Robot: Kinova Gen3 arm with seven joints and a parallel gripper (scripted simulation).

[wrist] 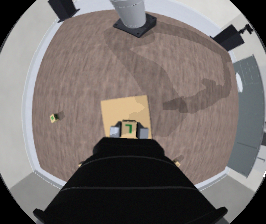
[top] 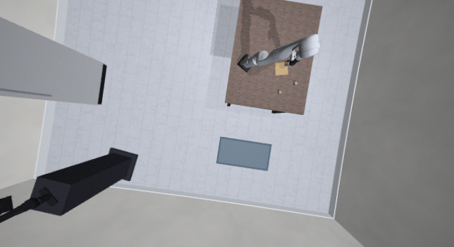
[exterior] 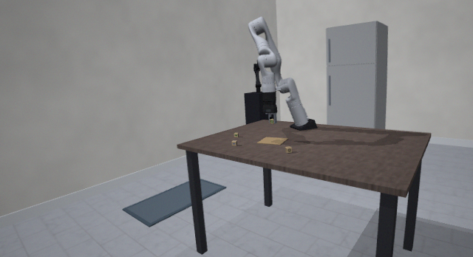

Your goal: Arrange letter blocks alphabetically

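My gripper is now 120 mm above the mat. The rest, counted from my hand: tan block 200 mm ahead, 120 mm to the right, 110 mm below.
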